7 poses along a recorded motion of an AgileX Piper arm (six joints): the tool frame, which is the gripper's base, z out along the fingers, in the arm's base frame.
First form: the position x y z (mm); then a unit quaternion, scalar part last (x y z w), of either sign.
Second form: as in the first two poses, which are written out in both.
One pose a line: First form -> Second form
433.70, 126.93, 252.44, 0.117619, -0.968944, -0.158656, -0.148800 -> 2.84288, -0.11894, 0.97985, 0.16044, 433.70, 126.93, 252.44
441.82, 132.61, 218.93, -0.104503, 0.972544, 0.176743, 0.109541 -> 2.92207, -0.10514, 0.97843, 0.17781, 441.82, 132.61, 218.93
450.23, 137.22, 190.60, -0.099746, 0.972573, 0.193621, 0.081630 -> 2.97815, -0.10008, 0.97583, 0.19427, 450.23, 137.22, 190.60
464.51, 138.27, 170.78, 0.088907, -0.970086, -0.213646, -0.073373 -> 2.99471, -0.08915, 0.97271, 0.21422, 464.51, 138.27, 170.78
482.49, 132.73, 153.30, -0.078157, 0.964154, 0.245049, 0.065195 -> 3.01111, -0.07832, 0.96621, 0.24557, 482.49, 132.73, 153.30
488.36, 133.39, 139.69, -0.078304, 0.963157, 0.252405, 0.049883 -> 3.04179, -0.07840, 0.96436, 0.25272, 488.36, 133.39, 139.69
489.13, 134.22, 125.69, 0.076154, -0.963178, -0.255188, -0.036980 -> 3.06762, -0.07621, 0.96384, 0.25536, 489.13, 134.22, 125.69
